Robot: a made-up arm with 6 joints. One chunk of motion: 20 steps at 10 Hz.
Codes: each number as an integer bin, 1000 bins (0 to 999) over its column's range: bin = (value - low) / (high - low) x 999, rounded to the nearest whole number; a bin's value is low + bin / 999 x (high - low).
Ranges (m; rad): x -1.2..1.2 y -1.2..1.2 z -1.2..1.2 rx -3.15..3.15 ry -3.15..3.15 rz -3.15..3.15
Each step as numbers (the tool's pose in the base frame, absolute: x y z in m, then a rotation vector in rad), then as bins.
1 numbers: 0.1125 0.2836 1.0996 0.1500 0.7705 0.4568
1 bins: 546 618 957 523 622 572
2 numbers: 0.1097 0.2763 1.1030 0.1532 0.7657 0.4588
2 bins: 545 615 959 524 621 572
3 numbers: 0.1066 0.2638 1.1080 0.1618 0.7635 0.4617
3 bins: 544 609 961 525 621 573
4 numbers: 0.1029 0.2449 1.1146 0.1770 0.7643 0.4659
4 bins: 542 601 963 528 621 573
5 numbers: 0.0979 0.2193 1.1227 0.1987 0.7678 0.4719
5 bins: 540 591 967 531 621 574
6 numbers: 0.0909 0.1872 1.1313 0.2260 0.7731 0.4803
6 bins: 537 577 970 535 622 576
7 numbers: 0.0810 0.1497 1.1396 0.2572 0.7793 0.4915
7 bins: 533 562 974 540 623 577
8 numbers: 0.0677 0.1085 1.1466 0.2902 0.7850 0.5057
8 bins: 528 545 977 546 624 580
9 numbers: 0.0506 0.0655 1.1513 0.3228 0.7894 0.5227
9 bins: 521 527 979 551 625 582
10 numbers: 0.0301 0.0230 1.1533 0.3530 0.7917 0.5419
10 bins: 512 509 980 555 625 585
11 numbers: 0.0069 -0.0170 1.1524 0.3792 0.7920 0.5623
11 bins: 502 492 979 560 625 589
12 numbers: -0.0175 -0.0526 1.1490 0.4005 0.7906 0.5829
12 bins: 492 478 978 563 625 592
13 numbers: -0.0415 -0.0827 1.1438 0.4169 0.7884 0.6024
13 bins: 482 465 976 566 625 595
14 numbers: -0.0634 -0.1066 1.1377 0.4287 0.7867 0.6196
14 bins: 473 455 973 567 624 598
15 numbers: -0.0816 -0.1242 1.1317 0.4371 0.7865 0.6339
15 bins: 466 448 971 569 624 600
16 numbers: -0.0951 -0.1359 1.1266 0.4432 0.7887 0.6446
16 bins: 460 443 968 570 625 602
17 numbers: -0.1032 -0.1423 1.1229 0.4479 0.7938 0.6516
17 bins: 457 440 967 571 625 603
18 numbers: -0.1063 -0.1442 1.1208 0.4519 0.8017 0.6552
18 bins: 455 439 966 571 627 603
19 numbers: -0.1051 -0.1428 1.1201 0.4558 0.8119 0.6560
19 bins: 456 440 966 572 628 604
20 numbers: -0.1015 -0.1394 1.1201 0.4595 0.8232 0.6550
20 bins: 457 441 966 572 630 603
